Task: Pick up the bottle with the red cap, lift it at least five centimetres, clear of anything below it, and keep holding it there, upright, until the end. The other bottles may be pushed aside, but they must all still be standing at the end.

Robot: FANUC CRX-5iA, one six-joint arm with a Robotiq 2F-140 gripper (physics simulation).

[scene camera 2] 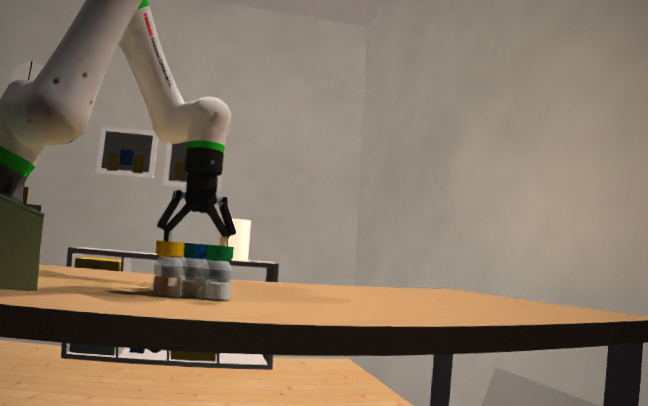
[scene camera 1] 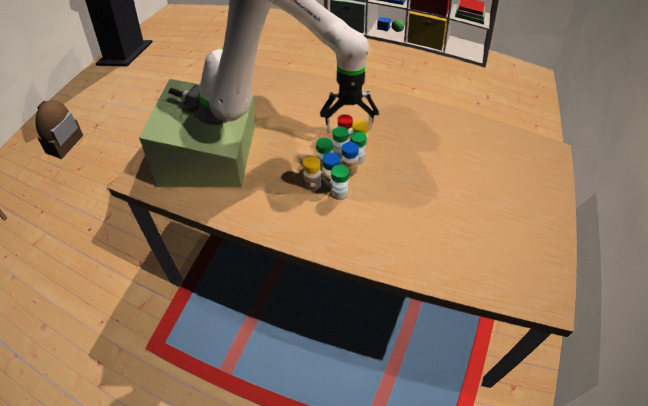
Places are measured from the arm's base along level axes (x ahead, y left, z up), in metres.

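Where they show: gripper, fingertip midpoint: (scene camera 2: 195,261) (scene camera 1: 349,129).
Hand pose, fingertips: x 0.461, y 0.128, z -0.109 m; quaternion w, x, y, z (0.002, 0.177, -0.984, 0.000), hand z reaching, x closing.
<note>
After its pixels a point has its place.
The bottle with the red cap (scene camera 1: 345,121) @[x 0.448, y 0.122, z -0.068 m] stands upright at the back of a tight cluster; its body is mostly hidden by the bottles in front, and it does not show in the scene camera 2 view. My gripper (scene camera 1: 349,127) @[x 0.461, y 0.128, z -0.110 m] (scene camera 2: 197,240) is open and points straight down, its fingers spread left and right of the red cap. The fingertips are at about cap height, partly hidden behind the front caps in scene camera 2. A yellow-capped bottle (scene camera 1: 360,127) @[x 0.505, y 0.104, z -0.068 m] stands close right of the red one, near the right finger. A green-capped bottle (scene camera 1: 340,135) @[x 0.450, y 0.044, z -0.069 m] stands just in front of the red one.
Several more bottles stand upright towards the front: a green-capped one (scene camera 1: 339,182) @[x 0.495, y -0.145, z -0.090 m] (scene camera 2: 218,272) @[x 0.487, y -0.145, z -0.119 m], a yellow-capped one (scene camera 1: 312,175) @[x 0.402, y -0.125, z -0.104 m] (scene camera 2: 169,275) @[x 0.396, y -0.131, z -0.132 m] and blue-capped ones (scene camera 1: 350,151) @[x 0.500, y -0.023, z -0.069 m] (scene camera 1: 331,162) @[x 0.454, y -0.088, z -0.068 m]. The green base block (scene camera 1: 200,162) @[x 0.044, y -0.204, z -0.053 m] (scene camera 2: 19,245) @[x 0.132, y -0.182, z -0.098 m] stands left on the wooden table (scene camera 1: 475,210) @[x 0.951, y -0.068, z -0.173 m] (scene camera 2: 400,307) @[x 0.865, y -0.160, z -0.174 m].
</note>
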